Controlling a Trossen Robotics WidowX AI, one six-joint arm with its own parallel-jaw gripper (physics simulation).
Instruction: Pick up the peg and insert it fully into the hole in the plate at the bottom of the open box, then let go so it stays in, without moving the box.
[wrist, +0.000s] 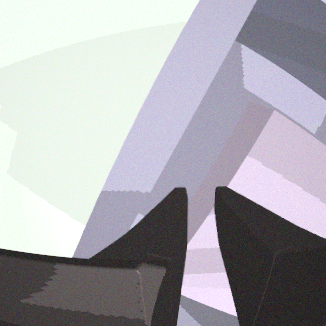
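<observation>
The open box (165, 120) shows as a pale lavender rim and grey inner walls, running diagonally from the lower left to the top right of the wrist view. Part of the pink plate (290, 185) at its bottom shows on the right and through the gap between the fingers. My gripper (199, 198) has its black fingertips a small distance apart, with no object visible between them. The tips appear over the plate's edge, beside an inner wall; their height above it is unclear. The peg and the hole do not show in this view.
The box's far inner wall (290, 50) rises dark grey at the top right. Outside the box, a pale greenish surface (75, 110) with a faint shadow lies on the left.
</observation>
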